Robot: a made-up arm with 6 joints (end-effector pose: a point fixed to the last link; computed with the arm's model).
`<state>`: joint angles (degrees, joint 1 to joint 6).
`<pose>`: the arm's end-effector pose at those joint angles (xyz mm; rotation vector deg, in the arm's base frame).
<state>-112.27 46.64 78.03 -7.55 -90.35 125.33</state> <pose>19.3 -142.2 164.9 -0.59 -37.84 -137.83</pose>
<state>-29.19 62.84 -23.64 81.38 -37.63 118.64</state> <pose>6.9 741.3 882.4 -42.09 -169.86 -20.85</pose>
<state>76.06 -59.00 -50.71 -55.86 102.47 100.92</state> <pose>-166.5 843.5 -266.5 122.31 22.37 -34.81</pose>
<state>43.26 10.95 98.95 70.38 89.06 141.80</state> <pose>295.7 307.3 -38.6 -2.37 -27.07 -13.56</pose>
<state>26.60 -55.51 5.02 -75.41 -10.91 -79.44</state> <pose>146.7 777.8 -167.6 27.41 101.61 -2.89</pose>
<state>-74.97 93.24 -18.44 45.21 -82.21 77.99</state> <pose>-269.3 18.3 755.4 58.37 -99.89 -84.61</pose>
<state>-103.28 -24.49 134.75 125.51 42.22 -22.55</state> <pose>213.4 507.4 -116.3 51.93 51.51 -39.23</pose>
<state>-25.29 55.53 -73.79 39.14 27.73 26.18</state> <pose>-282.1 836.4 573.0 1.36 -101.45 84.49</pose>
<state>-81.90 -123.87 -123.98 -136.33 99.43 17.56</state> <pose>612.4 173.8 -58.5 58.23 -37.68 34.93</pose>
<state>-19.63 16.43 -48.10 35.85 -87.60 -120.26</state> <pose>61.1 1270.2 365.7 42.65 67.90 -13.83</pose>
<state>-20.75 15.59 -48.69 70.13 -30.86 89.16</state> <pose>98.1 1277.5 412.0 -36.95 -149.41 39.94</pose>
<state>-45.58 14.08 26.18 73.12 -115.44 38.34</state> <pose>197.4 414.0 591.9 -59.94 -80.02 -147.20</pose>
